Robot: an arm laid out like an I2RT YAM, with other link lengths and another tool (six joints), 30 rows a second.
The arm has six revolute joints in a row. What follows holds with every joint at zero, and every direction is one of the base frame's. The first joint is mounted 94.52 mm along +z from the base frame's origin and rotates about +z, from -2.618 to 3.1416 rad. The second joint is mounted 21.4 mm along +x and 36.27 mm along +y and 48.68 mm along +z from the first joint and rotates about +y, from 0 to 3.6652 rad. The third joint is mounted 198 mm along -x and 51.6 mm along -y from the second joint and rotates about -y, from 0 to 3.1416 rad. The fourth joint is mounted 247.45 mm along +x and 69.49 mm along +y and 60.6 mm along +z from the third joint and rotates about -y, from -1.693 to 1.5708 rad. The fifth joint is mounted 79.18 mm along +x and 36.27 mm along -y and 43.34 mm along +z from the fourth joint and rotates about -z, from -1.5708 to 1.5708 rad. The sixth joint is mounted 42.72 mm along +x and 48.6 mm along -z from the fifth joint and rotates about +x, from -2.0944 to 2.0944 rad. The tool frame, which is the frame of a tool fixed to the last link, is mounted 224 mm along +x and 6 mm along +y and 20 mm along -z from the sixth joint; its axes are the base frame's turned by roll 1.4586, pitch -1.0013 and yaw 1.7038 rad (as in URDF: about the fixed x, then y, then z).
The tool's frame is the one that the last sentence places.
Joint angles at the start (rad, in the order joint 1, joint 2, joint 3, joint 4, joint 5, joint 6): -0.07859, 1.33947, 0.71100, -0.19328, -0.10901, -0.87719
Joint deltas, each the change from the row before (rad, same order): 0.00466, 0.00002, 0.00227, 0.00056, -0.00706, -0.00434; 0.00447, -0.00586, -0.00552, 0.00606, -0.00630, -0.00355; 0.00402, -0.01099, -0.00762, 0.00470, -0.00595, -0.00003; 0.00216, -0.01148, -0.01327, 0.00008, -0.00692, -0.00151; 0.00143, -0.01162, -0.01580, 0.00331, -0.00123, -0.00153; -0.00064, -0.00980, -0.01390, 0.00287, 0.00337, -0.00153; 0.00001, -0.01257, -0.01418, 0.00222, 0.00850, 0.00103; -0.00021, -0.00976, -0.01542, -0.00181, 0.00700, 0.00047; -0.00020, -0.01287, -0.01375, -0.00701, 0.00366, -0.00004; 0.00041, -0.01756, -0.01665, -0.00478, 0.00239, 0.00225; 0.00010, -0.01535, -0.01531, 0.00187, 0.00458, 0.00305; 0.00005, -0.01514, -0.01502, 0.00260, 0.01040, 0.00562; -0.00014, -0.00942, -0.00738, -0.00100, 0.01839, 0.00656; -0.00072, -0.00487, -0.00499, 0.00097, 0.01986, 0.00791; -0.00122, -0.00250, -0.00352, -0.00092, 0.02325, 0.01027; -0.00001, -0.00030, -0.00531, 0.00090, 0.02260, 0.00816
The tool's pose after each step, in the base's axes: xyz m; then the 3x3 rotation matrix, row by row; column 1 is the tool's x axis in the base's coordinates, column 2 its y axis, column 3 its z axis. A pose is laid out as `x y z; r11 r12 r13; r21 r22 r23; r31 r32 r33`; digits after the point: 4 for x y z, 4 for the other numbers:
0.4330 0.0053 -0.0278; 0.0353 0.7235 0.6894; 0.9749 -0.1766 0.1354; 0.2197 0.6673 -0.7116
0.4337 0.0088 -0.0264; 0.0227 0.7208 0.6927; 0.9749 -0.1695 0.1445; 0.2216 0.6721 -0.7066
0.4340 0.0121 -0.0243; 0.0129 0.7166 0.6974; 0.9742 -0.1661 0.1528; 0.2253 0.6774 -0.7002
0.4312 0.0150 -0.0255; 0.0053 0.7188 0.6952; 0.9733 -0.1631 0.1612; 0.2293 0.6759 -0.7005
0.4283 0.0161 -0.0273; 0.0022 0.7198 0.6942; 0.9734 -0.1606 0.1635; 0.2291 0.6754 -0.7009
0.4257 0.0151 -0.0291; 0.0043 0.7203 0.6937; 0.9742 -0.1597 0.1598; 0.2258 0.6751 -0.7024
0.4234 0.0130 -0.0302; 0.0107 0.7191 0.6948; 0.9753 -0.1607 0.1513; 0.2205 0.6760 -0.7031
0.4189 0.0113 -0.0338; 0.0176 0.7235 0.6901; 0.9762 -0.1617 0.1446; 0.2162 0.6711 -0.7092
0.4143 0.0105 -0.0366; 0.0220 0.7285 0.6847; 0.9766 -0.1622 0.1412; 0.2139 0.6656 -0.7150
0.4100 0.0104 -0.0384; 0.0256 0.7308 0.6822; 0.9765 -0.1643 0.1393; 0.2138 0.6626 -0.7178
0.4077 0.0094 -0.0391; 0.0304 0.7289 0.6840; 0.9767 -0.1672 0.1347; 0.2125 0.6639 -0.7170
0.4055 0.0069 -0.0396; 0.0409 0.7257 0.6868; 0.9771 -0.1726 0.1242; 0.2087 0.6660 -0.7162
0.4040 0.0021 -0.0398; 0.0580 0.7227 0.6887; 0.9781 -0.1792 0.1058; 0.1999 0.6675 -0.7173
0.4030 -0.0033 -0.0402; 0.0776 0.7192 0.6904; 0.9785 -0.1876 0.0854; 0.1909 0.6690 -0.7184
0.4015 -0.0097 -0.0411; 0.1022 0.7165 0.6900; 0.9782 -0.1986 0.0613; 0.1810 0.6687 -0.7212
0.3993 -0.0155 -0.0432; 0.1240 0.7156 0.6875; 0.9776 -0.2067 0.0388; 0.1699 0.6673 -0.7252

